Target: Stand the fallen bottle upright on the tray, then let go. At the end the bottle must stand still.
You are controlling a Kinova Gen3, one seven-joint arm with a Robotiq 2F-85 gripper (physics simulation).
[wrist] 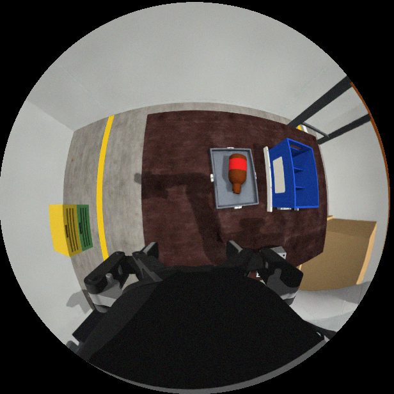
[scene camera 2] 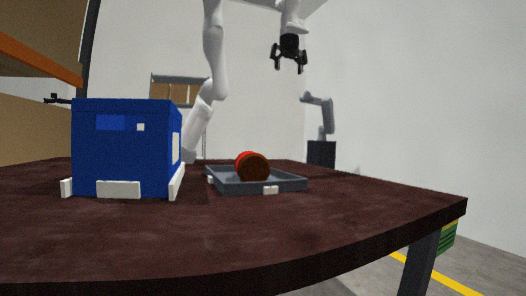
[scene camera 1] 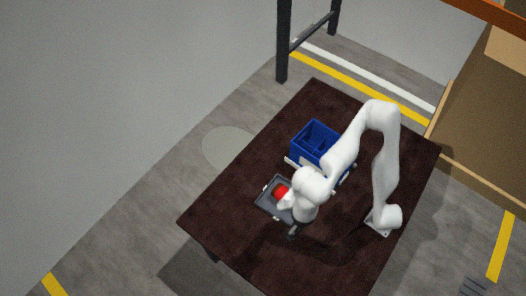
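Pixels of known places: gripper, fingertip midpoint: [scene camera 2: 289, 72] [scene camera 1: 299, 227]; arm's base at its link origin: [scene camera 2: 184, 146].
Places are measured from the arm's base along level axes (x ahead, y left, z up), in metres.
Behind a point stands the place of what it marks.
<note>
A brown bottle [scene camera 1: 281, 192] {x 0.448, y 0.176, z 0.011 m} [scene camera 2: 254, 167] {x 0.491, y 0.159, z -0.018 m} [wrist: 237, 172] with a red label lies on its side in the grey tray [scene camera 1: 264, 206] {x 0.486, y 0.254, z -0.060 m} [scene camera 2: 290, 185] {x 0.533, y 0.228, z -0.053 m} [wrist: 214, 192]. In the wrist view its neck points toward the gripper side of the picture; in scene camera 2 its round base faces the camera. In scene camera 1 the arm hides its neck and part of the tray. My gripper [scene camera 2: 288, 70] {x 0.248, y 0.362, z 0.298 m} [wrist: 192, 249] is open and empty, pointing down, high above the table and apart from the bottle. In scene camera 1 its fingers are small and partly hidden.
A blue divided crate [scene camera 1: 305, 145] {x 0.507, y -0.108, z 0.007 m} [scene camera 2: 120, 155] {x 0.540, y -0.108, z 0.009 m} [wrist: 305, 175] stands beside the tray, with white strips [scene camera 2: 177, 182] {x 0.499, y -0.006, z -0.047 m} [wrist: 268, 180] around its foot. The dark brown table [scene camera 1: 240, 185] {x 0.648, y 0.236, z -0.065 m} [scene camera 2: 320, 225] {x 0.713, y 0.179, z -0.066 m} [wrist: 172, 150] carries them. A large brown box [scene camera 1: 490, 125] [wrist: 340, 250] stands beyond the table's edge.
</note>
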